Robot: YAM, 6 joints.
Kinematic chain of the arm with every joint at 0, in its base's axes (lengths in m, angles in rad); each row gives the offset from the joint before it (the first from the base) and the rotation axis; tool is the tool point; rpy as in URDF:
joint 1: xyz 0 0 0.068 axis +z
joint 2: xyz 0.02 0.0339 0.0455 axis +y
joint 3: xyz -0.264 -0.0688 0 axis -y
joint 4: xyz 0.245 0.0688 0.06 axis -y
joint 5: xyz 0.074 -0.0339 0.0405 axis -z
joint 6: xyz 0.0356 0 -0.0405 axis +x
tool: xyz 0 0 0 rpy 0 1.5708 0
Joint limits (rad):
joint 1: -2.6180..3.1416
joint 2: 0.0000..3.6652
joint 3: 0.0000..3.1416
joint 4: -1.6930..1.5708
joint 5: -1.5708..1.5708
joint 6: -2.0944..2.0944
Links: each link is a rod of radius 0.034 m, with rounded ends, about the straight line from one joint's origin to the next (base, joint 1, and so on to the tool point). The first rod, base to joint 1, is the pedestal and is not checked.
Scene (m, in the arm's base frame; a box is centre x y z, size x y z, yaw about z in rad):
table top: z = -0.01
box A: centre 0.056 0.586 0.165 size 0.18 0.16 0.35 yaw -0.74
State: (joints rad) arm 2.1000 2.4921 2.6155 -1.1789 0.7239 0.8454
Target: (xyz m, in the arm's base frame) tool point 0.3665 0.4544 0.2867
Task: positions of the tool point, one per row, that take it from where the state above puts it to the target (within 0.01 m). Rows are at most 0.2 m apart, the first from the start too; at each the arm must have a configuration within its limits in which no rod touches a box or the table.
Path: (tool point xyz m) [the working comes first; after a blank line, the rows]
Joints at the target: 0.9284 2.6949 2.8643 -0.5837 0.6373 0.8454
Straight joint move there: touches box A.

1: -0.0910 0.4648 0.3938
2: 0.0395 0.3981 0.4986
3: 0.1155 0.2772 0.5810
4: 0.1954 0.3705 0.5108
5: 0.2831 0.4313 0.4104
6: 0.3665 0.4544 0.2867

